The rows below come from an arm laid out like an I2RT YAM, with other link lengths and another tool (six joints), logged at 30 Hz.
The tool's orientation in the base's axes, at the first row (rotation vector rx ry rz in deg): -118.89, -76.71, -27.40
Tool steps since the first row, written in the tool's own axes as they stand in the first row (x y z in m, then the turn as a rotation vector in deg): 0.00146, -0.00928, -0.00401, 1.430, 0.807, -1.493; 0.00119, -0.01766, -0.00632, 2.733, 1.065, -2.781; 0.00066, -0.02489, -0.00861, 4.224, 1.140, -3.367; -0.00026, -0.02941, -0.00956, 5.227, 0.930, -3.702; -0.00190, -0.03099, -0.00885, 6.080, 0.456, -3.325; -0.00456, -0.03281, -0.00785, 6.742, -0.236, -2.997; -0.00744, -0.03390, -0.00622, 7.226, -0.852, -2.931; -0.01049, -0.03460, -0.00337, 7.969, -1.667, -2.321; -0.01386, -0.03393, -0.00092, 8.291, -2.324, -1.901
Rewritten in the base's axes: -0.00768, 0.00108, 0.00664, 1.376, -0.258, 1.722; -0.01533, 0.00185, 0.01072, 2.196, -0.303, 3.380; -0.02204, 0.00211, 0.01428, 2.909, 0.303, 4.682; -0.02650, 0.00219, 0.01580, 3.151, 0.828, 5.593; -0.02864, 0.00202, 0.01477, 3.071, 1.803, 5.963; -0.03144, 0.00141, 0.01298, 2.713, 2.680, 6.321; -0.03369, 0.00085, 0.01038, 2.357, 3.238, 6.745; -0.03569, 0.00087, 0.00665, 1.915, 4.395, 6.978; -0.03657, 0.00000, 0.00262, 1.443, 5.090, 7.054
